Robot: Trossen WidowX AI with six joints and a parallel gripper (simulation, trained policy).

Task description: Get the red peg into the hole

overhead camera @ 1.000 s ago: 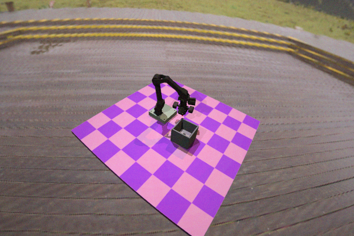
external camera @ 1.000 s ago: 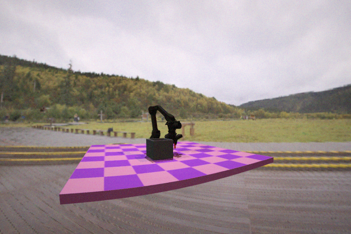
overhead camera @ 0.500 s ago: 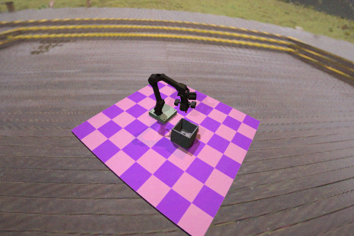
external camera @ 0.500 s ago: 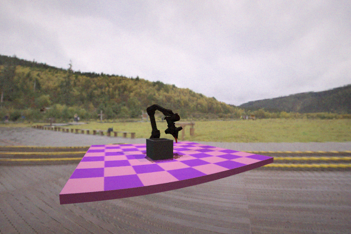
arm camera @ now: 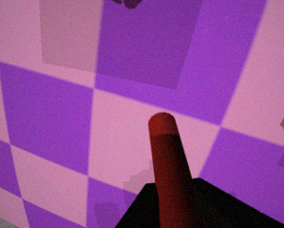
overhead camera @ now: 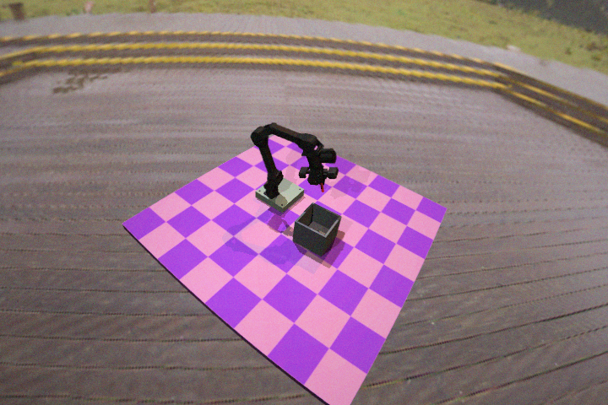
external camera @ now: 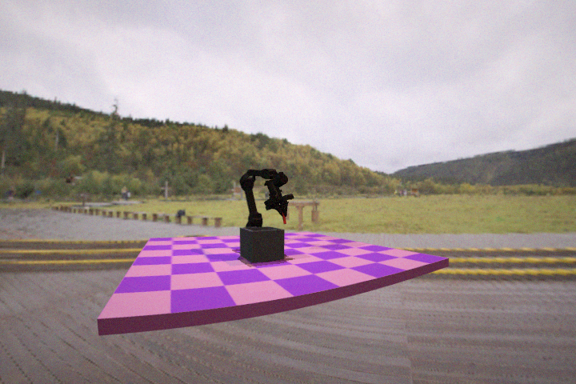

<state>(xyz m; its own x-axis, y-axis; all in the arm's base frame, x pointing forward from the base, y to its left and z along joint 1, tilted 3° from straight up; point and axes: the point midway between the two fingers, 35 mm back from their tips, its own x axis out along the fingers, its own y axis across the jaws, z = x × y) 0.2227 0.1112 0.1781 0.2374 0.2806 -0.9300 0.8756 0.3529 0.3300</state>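
Right now my gripper tip is 16 cm to the left of the pale plate, 14 cm above it and 11 cm short of it. The rest, counted from my gripper tip: red peg: 1 cm to the right.
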